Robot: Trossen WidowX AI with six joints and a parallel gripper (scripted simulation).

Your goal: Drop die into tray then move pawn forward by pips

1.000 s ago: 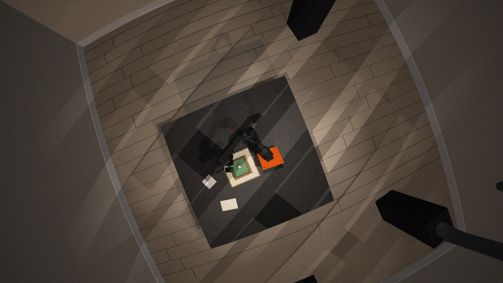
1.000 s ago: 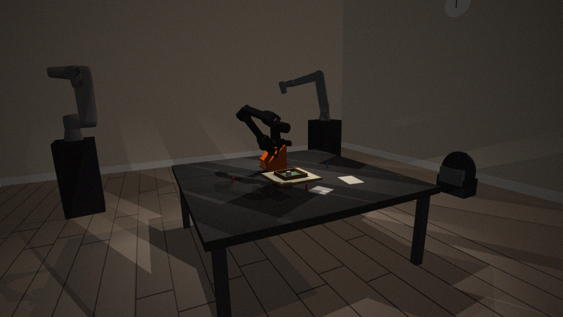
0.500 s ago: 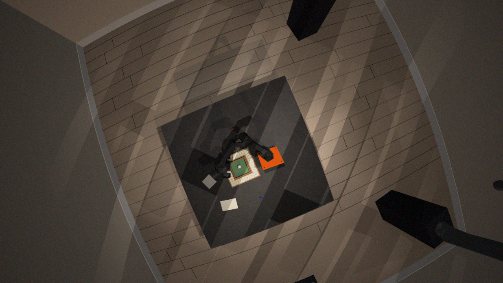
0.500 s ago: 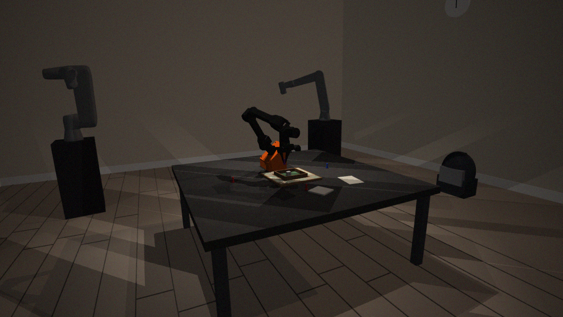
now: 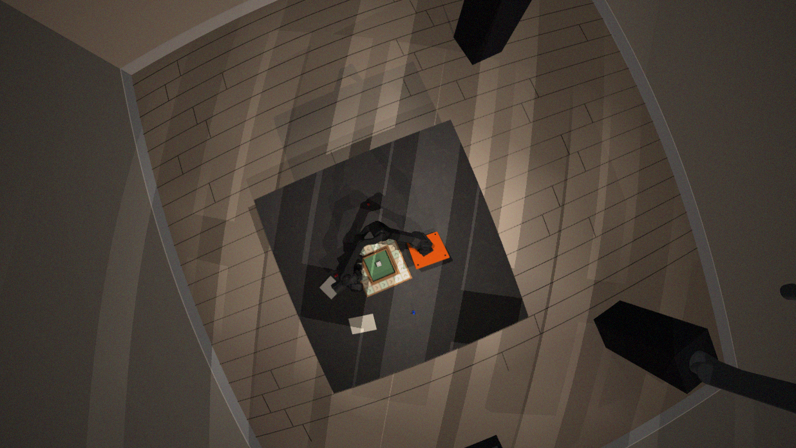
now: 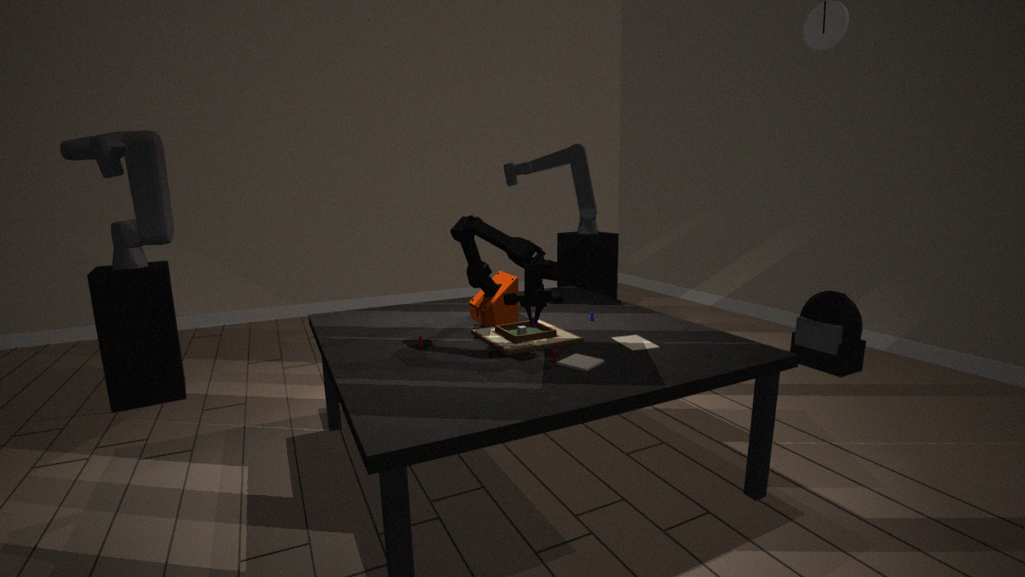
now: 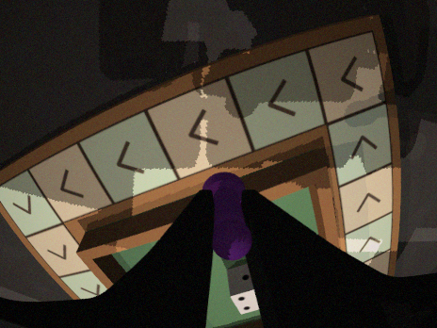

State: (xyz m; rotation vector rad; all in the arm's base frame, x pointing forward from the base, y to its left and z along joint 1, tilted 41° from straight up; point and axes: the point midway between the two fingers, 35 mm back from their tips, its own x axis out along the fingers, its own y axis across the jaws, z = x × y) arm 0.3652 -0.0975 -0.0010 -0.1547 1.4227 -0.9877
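My gripper tip is 11 cm past the white die, 5 cm above it and 3 cm to the right of it. Round my gripper tip: dice tray 10 cm behind, 7 cm below, 4 cm to the left; white pyramid-like block 21 cm ahead, 7 cm below, 2 cm to the left; purple pawn 1 cm above.
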